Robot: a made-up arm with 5 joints.
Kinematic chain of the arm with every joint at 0, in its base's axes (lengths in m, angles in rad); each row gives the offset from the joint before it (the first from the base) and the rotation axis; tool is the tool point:
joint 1: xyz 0 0 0.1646 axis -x
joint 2: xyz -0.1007 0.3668 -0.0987 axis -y
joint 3: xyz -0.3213 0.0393 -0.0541 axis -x
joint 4: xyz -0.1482 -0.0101 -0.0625 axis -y
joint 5: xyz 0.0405 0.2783 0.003 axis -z
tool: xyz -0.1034 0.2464 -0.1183
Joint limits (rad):
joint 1: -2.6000..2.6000
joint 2: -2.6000..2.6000
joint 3: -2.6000..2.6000
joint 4: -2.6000..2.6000
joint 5: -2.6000..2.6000
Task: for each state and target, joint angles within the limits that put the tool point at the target. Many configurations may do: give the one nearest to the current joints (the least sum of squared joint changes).
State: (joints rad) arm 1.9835 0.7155 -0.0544 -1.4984 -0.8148
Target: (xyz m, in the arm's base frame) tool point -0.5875 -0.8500 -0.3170
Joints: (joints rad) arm 2.0851 0.6903 0.0306 -1.2535 -0.5252
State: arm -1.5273 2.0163 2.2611 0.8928 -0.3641
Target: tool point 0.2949 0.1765 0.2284
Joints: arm -2.0133 2.3365 2.1688 1.6544 -0.7449
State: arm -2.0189 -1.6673 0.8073 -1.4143 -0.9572
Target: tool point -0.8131 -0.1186 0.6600
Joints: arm -1.5661 -0.9546 1.6805 -1.5396 -0.7075
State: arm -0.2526 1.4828 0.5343 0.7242 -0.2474
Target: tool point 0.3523 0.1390 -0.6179
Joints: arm 0.3162 1.3739 1.0856 0.8125 -0.4996
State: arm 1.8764 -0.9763 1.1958 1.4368 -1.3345
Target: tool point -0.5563 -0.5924 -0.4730
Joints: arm 1.6934 -0.1102 0.3933 1.2825 -0.5163
